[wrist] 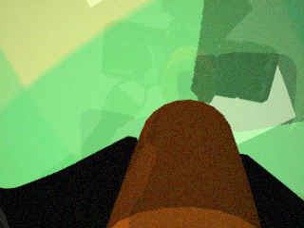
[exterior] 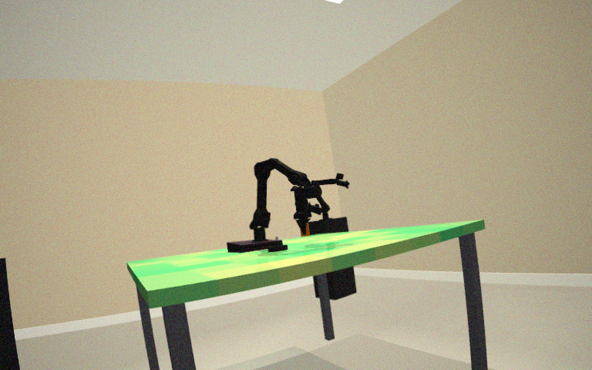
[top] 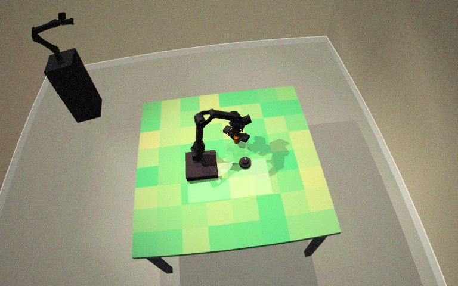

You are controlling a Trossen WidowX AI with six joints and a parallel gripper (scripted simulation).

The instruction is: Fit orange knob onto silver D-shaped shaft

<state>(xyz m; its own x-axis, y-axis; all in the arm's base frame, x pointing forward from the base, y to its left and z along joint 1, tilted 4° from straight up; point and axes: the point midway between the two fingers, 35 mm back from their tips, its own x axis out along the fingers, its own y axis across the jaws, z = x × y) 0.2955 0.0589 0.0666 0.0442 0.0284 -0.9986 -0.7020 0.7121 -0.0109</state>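
Now: gripper tip 17 cm to the left of the round dark pedestal, 2 cm short of it and 2 cm above it. The rest, counted from my gripper tip: orange knob (3 cm above).
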